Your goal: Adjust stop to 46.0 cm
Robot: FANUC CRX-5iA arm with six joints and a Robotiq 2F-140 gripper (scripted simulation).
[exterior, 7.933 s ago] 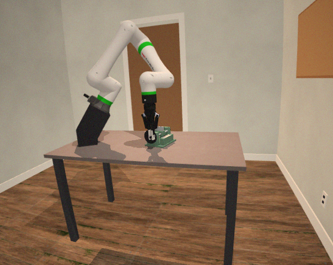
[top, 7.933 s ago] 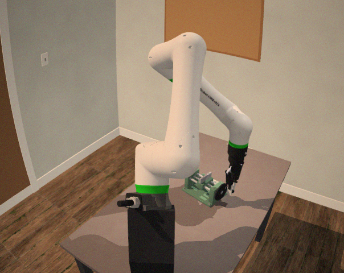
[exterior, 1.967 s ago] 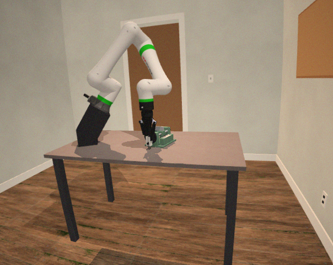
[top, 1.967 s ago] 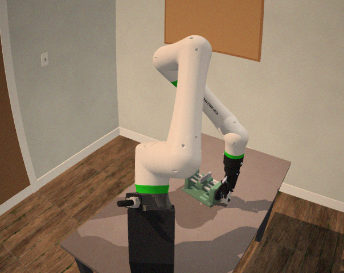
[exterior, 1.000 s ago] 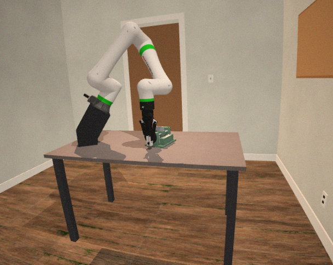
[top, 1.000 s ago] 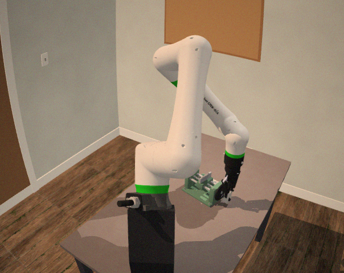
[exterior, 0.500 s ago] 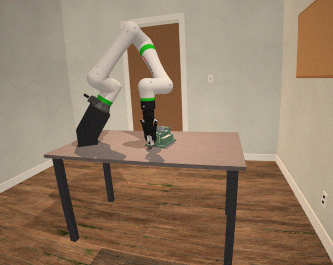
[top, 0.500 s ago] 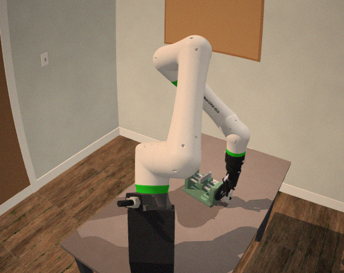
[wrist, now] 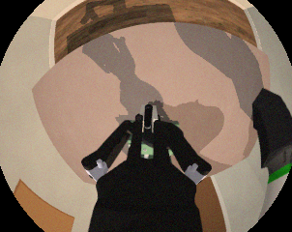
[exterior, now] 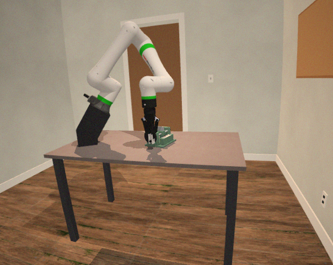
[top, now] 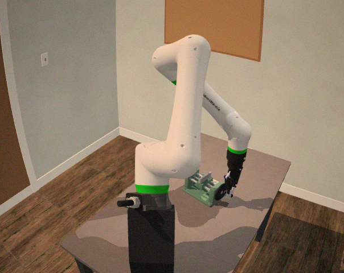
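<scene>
Right now the green stop fixture is 1 cm behind my hand, 15 cm to the left of it and 2 cm above it. Round my hand: black handwheel (1 cm behind, 2 cm to the left, 1 cm below).
</scene>
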